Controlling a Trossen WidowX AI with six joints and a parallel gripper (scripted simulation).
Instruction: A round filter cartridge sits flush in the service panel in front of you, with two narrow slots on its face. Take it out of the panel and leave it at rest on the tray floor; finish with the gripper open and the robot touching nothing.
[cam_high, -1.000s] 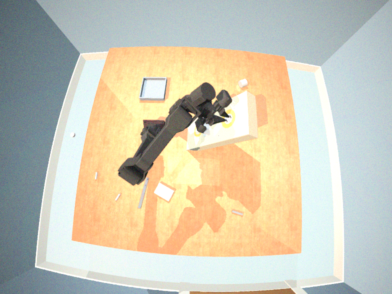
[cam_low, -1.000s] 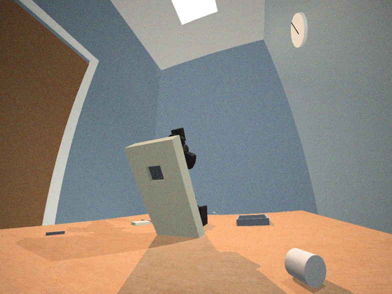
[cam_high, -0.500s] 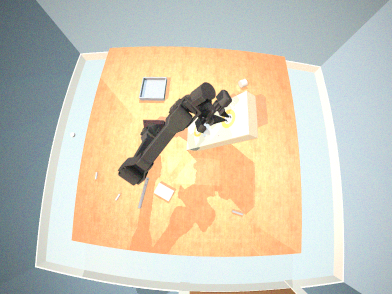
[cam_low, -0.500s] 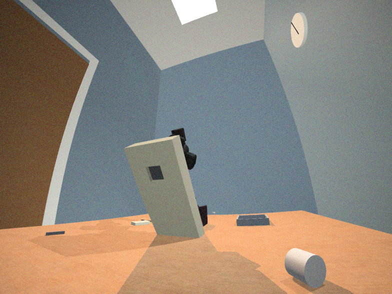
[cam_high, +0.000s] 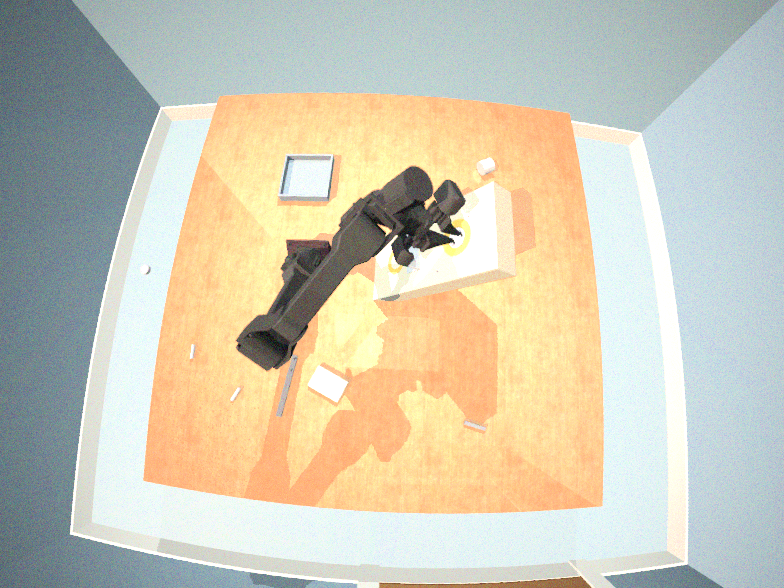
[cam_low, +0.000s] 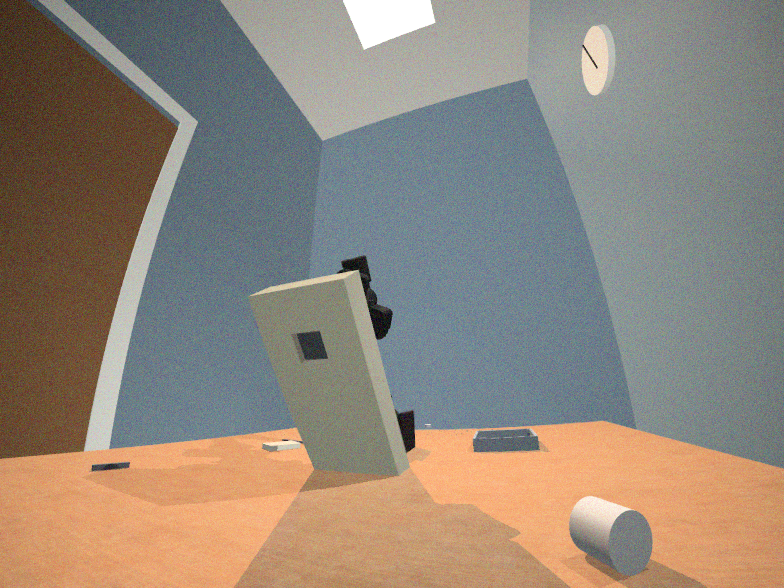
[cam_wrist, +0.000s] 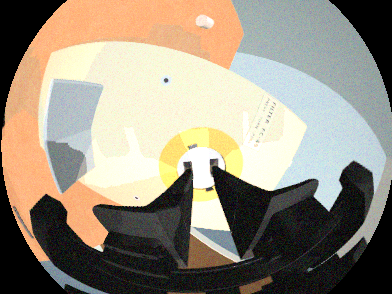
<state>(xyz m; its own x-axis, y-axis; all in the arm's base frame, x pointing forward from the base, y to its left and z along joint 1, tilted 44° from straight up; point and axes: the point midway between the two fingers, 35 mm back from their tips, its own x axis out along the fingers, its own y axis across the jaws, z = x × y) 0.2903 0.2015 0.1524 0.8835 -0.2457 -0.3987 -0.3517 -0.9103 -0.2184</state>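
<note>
Right now my gripper tip is 10 mm short of the round filter cartridge and 10 mm above it. Also, from my gripper tip: blue-grey tray: 440 mm behind, 240 mm below, 230 mm to the left; white flat block: 350 mm to the right, 250 mm below, 240 mm behind; cream service panel: 80 mm below, 30 mm behind.
</note>
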